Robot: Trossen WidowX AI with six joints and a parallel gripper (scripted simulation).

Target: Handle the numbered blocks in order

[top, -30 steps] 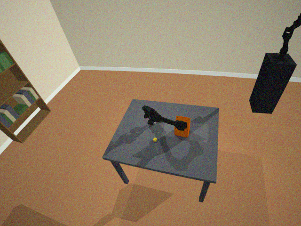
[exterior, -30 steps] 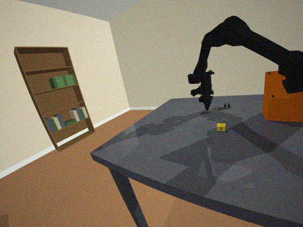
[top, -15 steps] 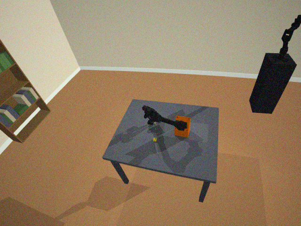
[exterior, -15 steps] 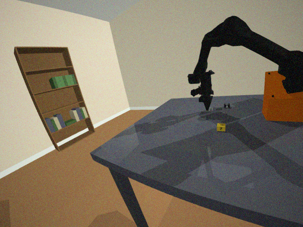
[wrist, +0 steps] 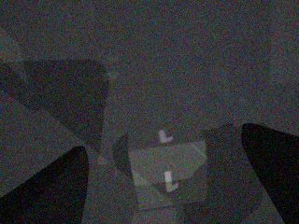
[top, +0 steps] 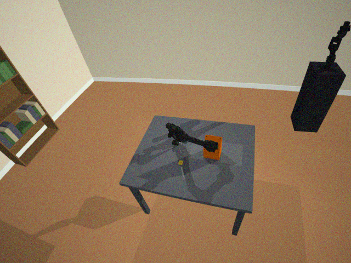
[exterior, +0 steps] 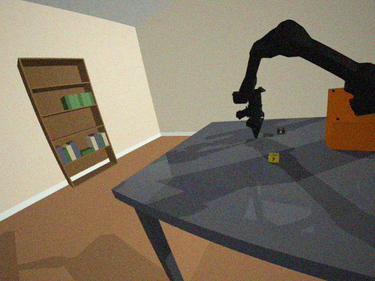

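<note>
Now: the grey block 1 cm behind my gripper tip. Also, from my gripper tip: yellow block: 7 cm behind, 23 cm to the left; then black block: 11 cm behind, 6 cm to the right.
</note>
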